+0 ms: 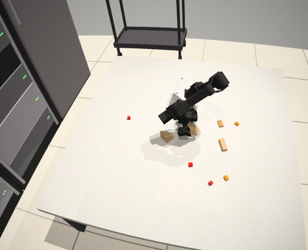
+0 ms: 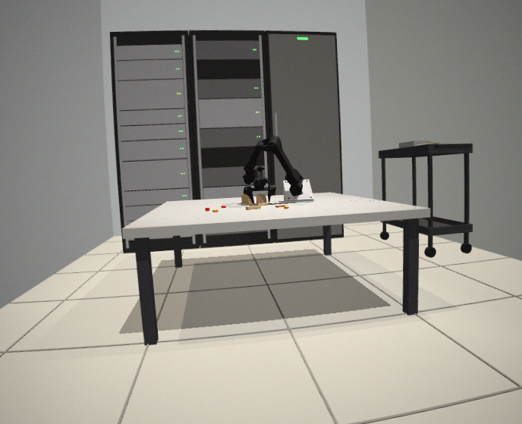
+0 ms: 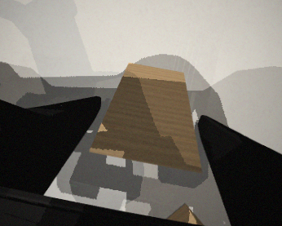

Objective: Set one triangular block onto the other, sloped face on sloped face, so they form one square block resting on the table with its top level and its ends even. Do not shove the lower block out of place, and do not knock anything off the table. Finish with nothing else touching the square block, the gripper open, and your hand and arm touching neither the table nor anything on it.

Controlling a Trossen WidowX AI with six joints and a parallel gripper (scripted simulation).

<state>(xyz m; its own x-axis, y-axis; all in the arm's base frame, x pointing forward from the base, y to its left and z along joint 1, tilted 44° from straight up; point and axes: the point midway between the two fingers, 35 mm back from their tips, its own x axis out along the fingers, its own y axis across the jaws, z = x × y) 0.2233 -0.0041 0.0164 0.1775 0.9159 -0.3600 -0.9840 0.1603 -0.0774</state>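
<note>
Now: the tan plank 18 cm to the left of my gripper tip and 9 cm ahead of it. Also, from my gripper tip: triangular block: 1 cm to the right.
</note>
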